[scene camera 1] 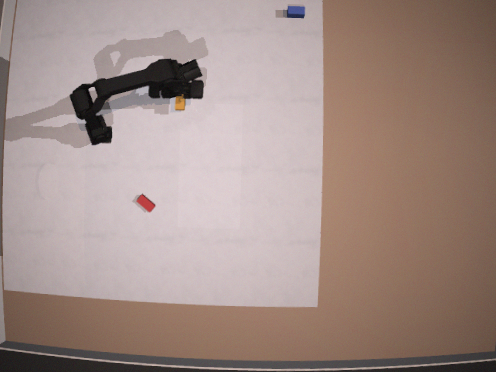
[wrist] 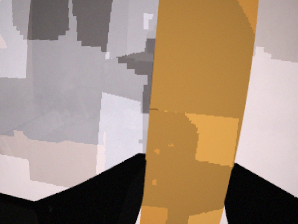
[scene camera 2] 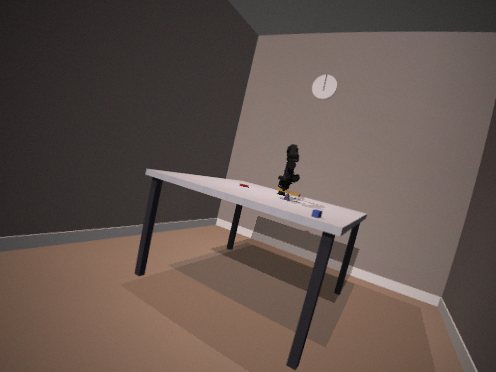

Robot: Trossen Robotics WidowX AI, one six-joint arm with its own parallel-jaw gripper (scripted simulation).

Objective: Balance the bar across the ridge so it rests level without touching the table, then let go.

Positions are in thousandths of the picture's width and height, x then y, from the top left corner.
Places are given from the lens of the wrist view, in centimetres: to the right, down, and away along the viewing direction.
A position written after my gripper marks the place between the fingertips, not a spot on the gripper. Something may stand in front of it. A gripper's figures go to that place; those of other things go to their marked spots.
my gripper (wrist: 622,752): 2, 2, 10
orange bar (wrist: 680,283): 2, -2, 8
